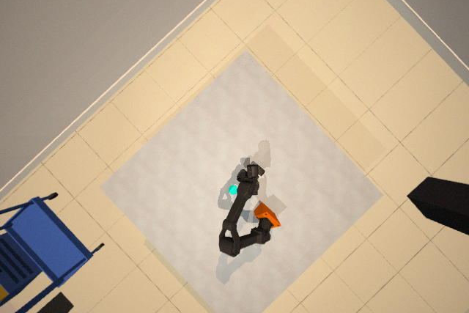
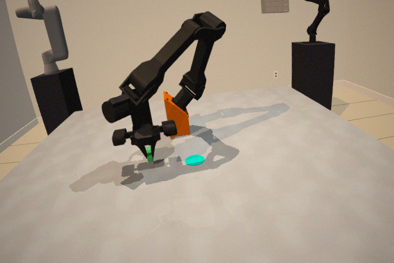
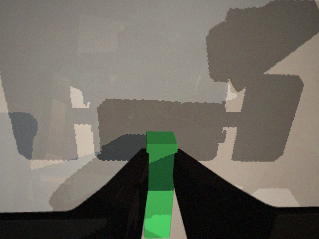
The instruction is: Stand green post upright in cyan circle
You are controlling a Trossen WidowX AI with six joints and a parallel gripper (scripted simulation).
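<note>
Right now my gripper tip is 14 cm to the right of the cyan circle and 2 cm above it. Also, from my gripper tip: green post (2 cm behind).
</note>
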